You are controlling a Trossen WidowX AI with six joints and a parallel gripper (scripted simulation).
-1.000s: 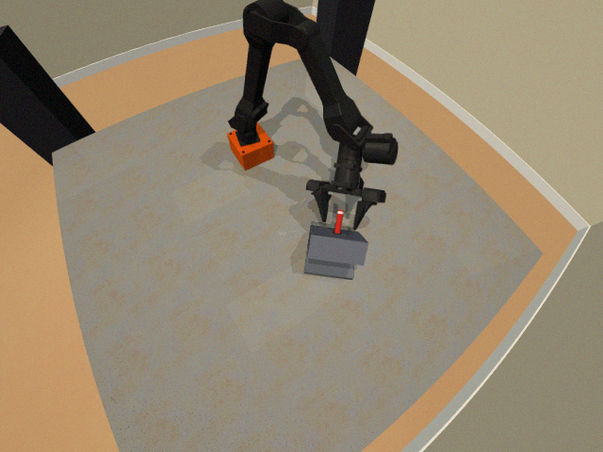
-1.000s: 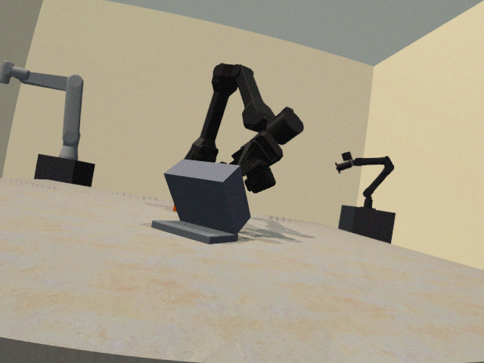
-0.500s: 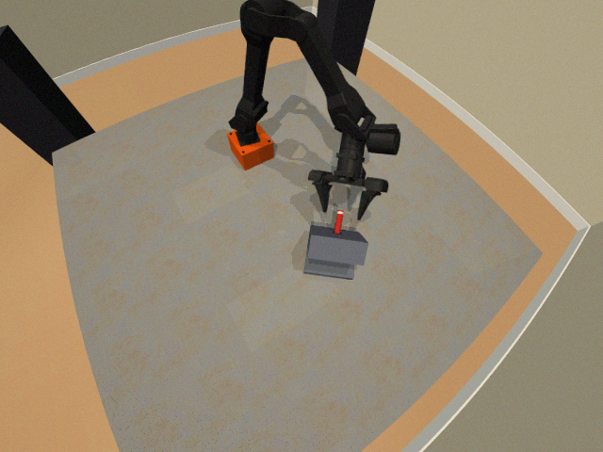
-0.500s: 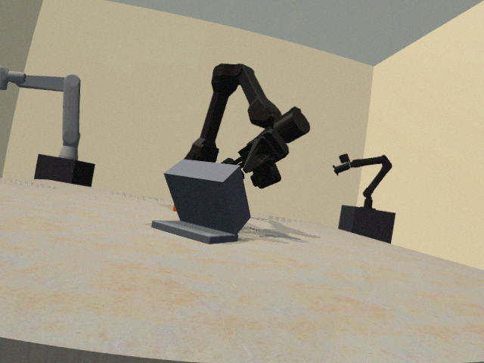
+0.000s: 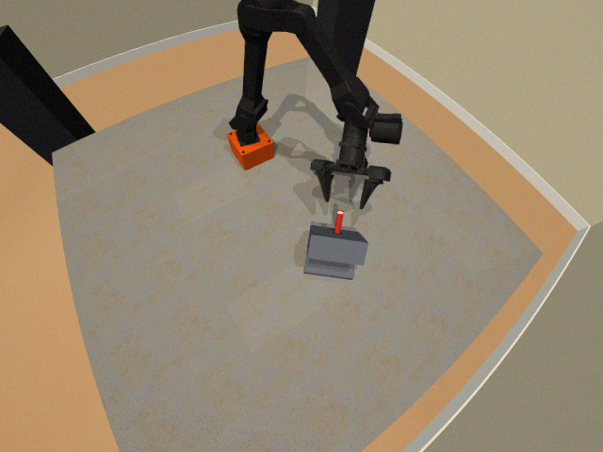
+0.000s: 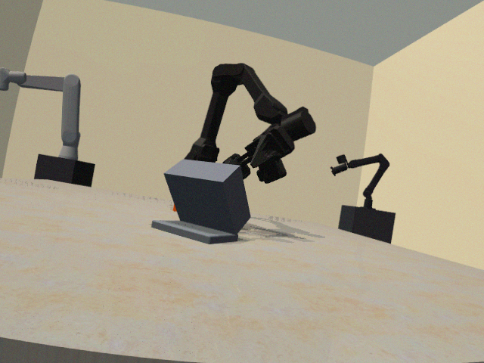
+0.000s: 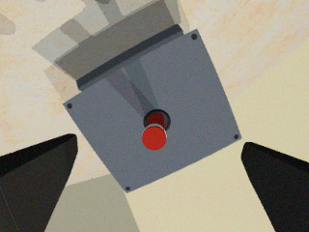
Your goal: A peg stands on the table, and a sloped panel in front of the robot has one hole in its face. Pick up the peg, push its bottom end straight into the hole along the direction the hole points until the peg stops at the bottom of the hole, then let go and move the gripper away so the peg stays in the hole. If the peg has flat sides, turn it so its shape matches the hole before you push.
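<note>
My gripper tip is now 2 cm to the left of the red round peg, 2 cm short of it and 2 cm above it. The rest, counted from my gripper tip: grey sloped panel block: 7 cm ahead, 5 cm to the right, 5 cm below.
</note>
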